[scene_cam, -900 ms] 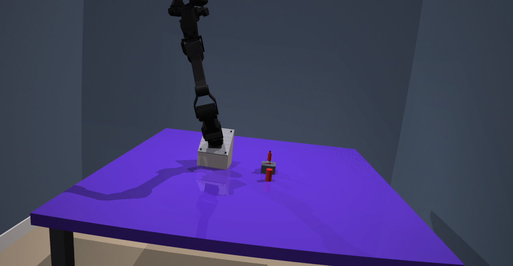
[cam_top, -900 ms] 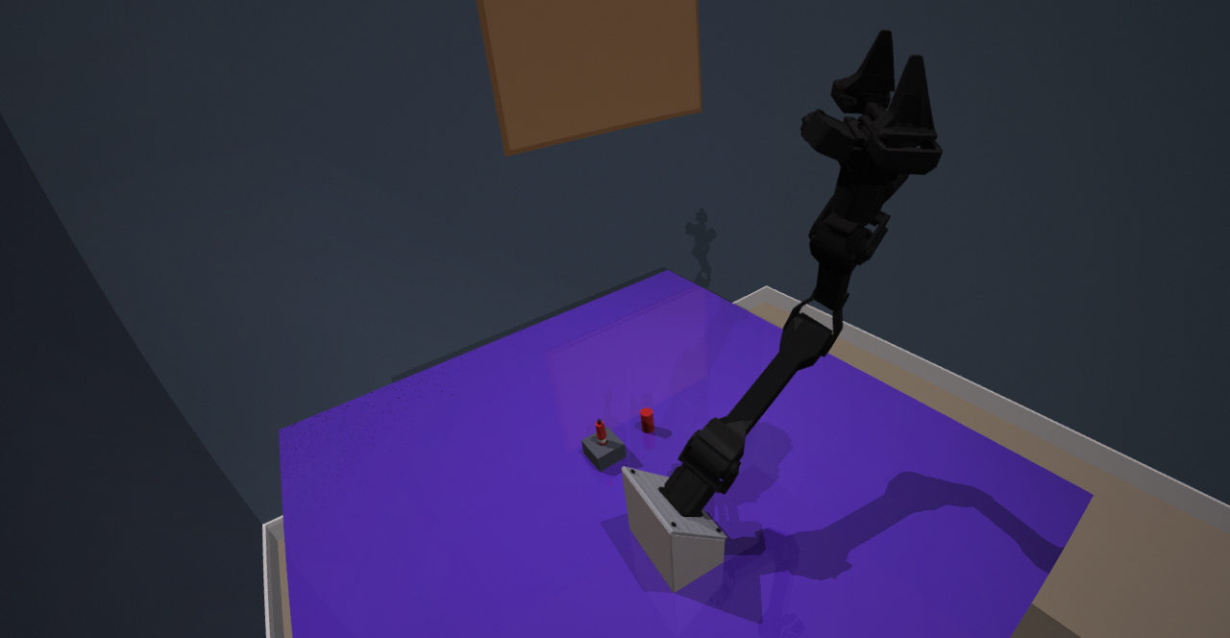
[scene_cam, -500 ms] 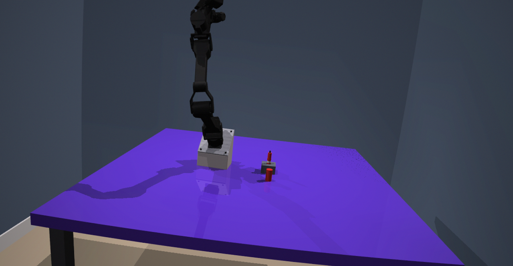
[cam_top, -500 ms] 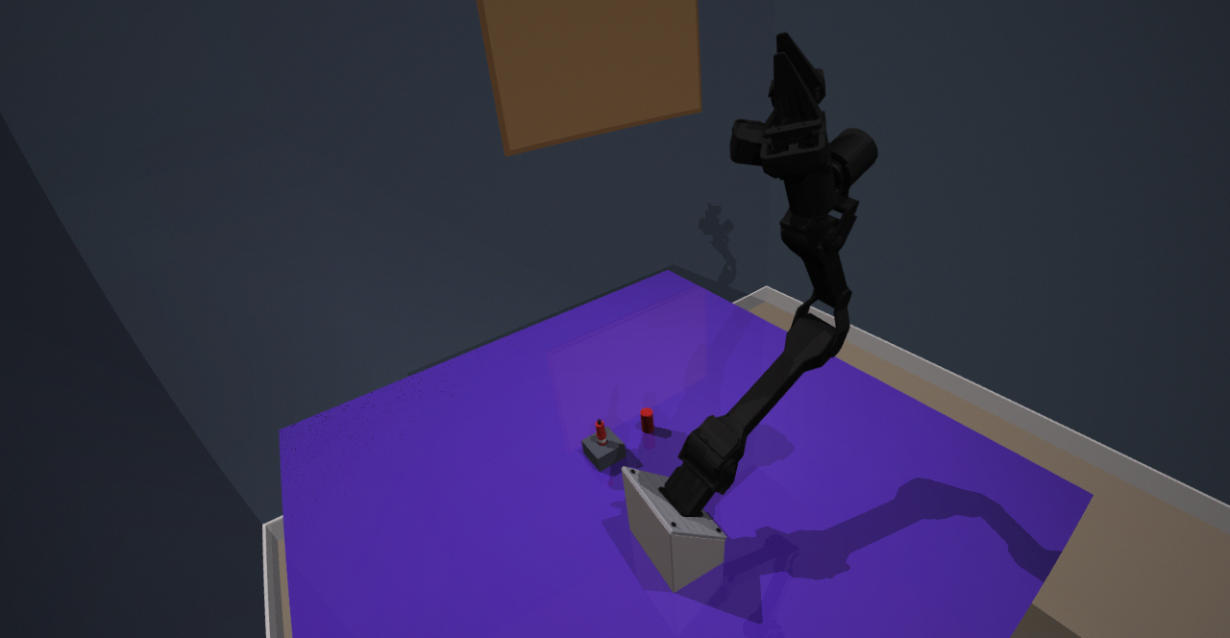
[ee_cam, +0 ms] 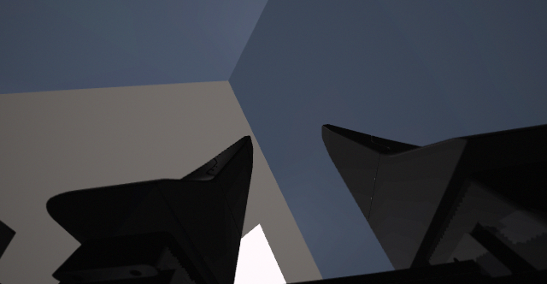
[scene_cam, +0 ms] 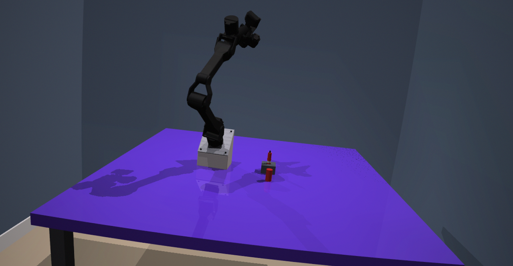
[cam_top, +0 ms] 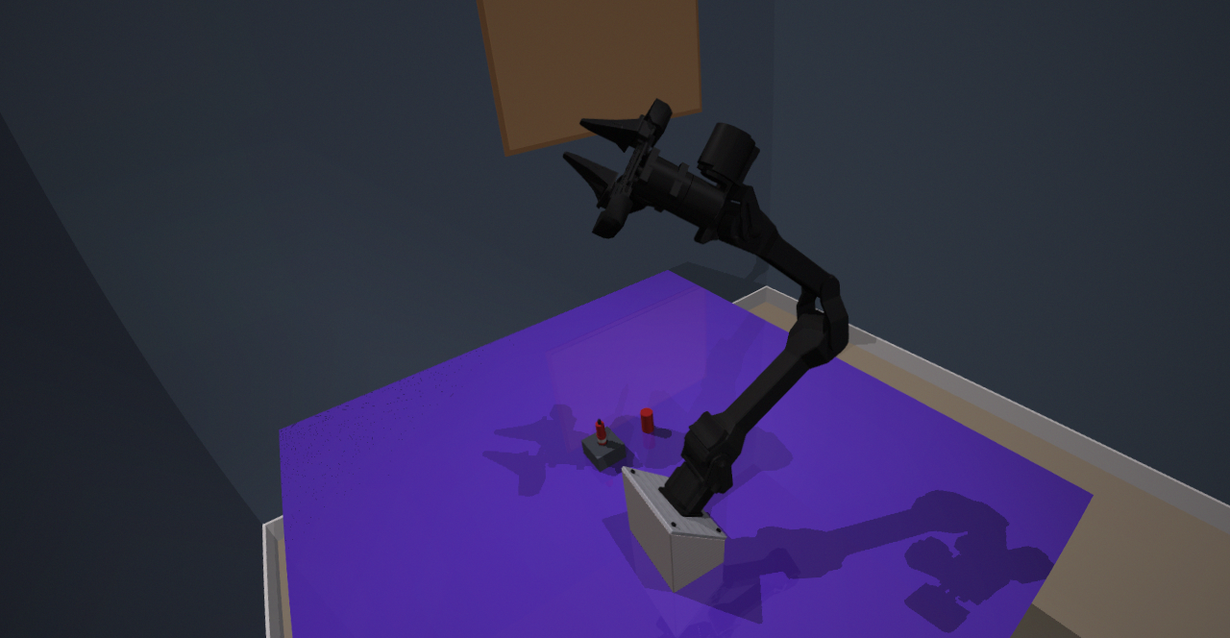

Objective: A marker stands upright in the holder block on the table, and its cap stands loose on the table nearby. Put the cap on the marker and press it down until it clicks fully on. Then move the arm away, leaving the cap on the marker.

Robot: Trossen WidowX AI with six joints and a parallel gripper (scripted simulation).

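Now: gripper tip 660 mm above the red cap, 150 mm to the left of it and 120 mm short of it. The rest, counted from my gripper tip: holder block (670 mm below, 120 mm ahead, 30 mm to the right).
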